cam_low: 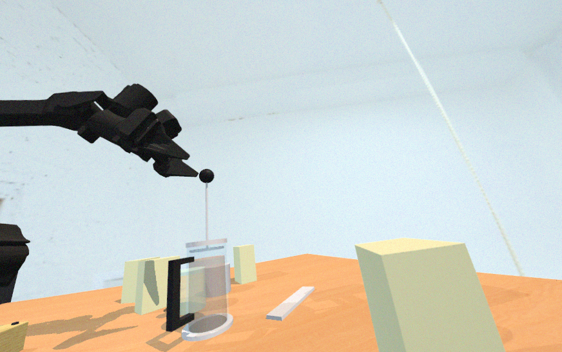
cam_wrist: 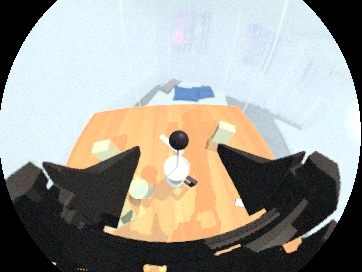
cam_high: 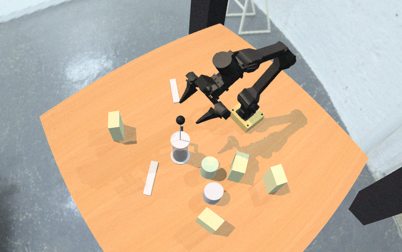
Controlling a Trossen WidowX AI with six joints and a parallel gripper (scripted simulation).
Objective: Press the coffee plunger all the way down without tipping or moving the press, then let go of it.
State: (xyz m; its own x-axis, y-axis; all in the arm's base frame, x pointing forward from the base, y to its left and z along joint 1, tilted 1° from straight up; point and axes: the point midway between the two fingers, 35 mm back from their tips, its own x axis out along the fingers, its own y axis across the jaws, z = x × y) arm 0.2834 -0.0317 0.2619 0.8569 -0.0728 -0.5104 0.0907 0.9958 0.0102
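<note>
Now: the glass coffee press 1 cm ahead of my gripper tip, 2 cm to the right of it and 15 cm below it.
</note>
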